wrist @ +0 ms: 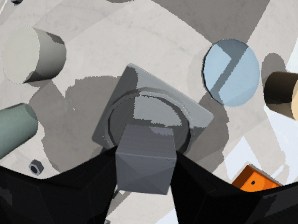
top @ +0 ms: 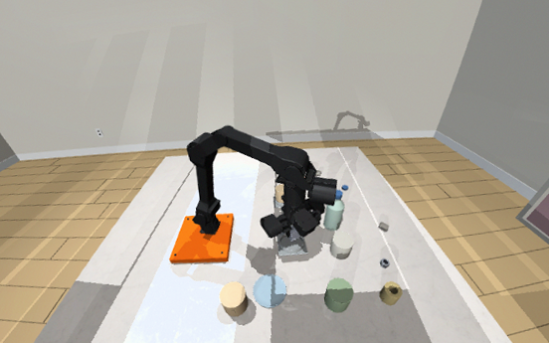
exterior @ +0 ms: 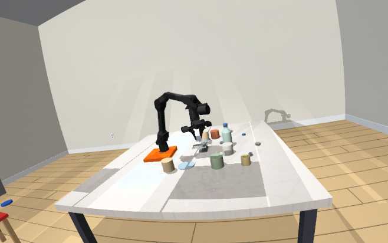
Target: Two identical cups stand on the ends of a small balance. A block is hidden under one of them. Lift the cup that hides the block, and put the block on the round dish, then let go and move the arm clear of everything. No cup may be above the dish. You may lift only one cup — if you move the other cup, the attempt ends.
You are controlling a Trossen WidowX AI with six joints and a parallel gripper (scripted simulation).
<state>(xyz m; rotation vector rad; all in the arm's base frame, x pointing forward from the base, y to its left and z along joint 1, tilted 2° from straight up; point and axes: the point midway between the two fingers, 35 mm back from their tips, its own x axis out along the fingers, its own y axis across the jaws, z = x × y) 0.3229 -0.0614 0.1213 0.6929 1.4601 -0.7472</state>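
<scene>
Right now my gripper tip is 13 cm to the left of the light blue round dish, 12 cm above it and 6 cm past it. From my gripper tip the other things lie so: white cylinder 17 cm ahead, 8 cm below, 6 cm to the left; bottle 16 cm to the left, 15 cm ahead, 1 cm below; green cylinder 14 cm to the right, 12 cm ahead, 8 cm below.
</scene>
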